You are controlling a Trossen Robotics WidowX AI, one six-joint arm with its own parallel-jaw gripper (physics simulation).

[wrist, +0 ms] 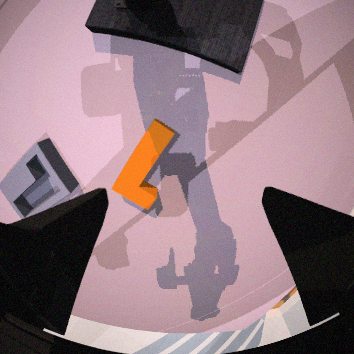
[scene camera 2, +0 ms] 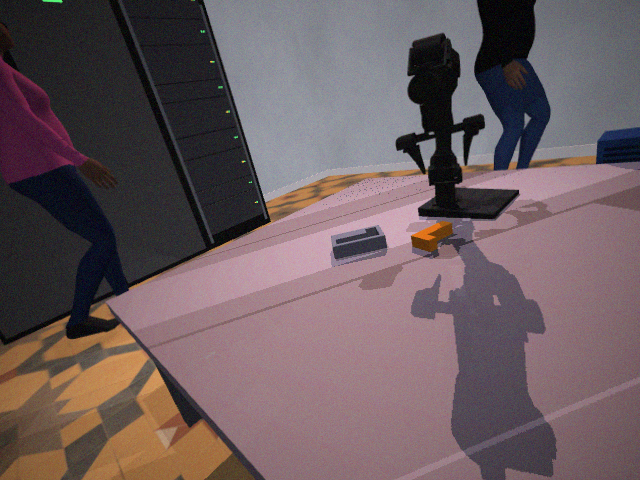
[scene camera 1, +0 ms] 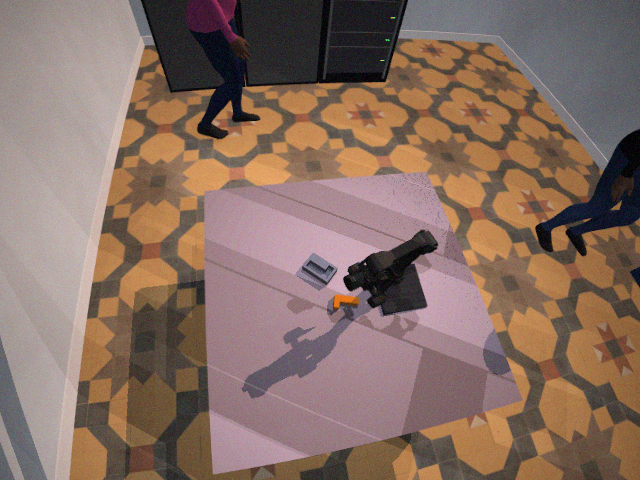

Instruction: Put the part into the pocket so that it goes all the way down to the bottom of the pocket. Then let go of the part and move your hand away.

Labels:
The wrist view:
my gripper: 186,195
orange L-shaped part: 129,183, on the table
grey pocket block: 42,178
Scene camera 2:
my gripper: 444,170
orange L-shaped part: 426,239

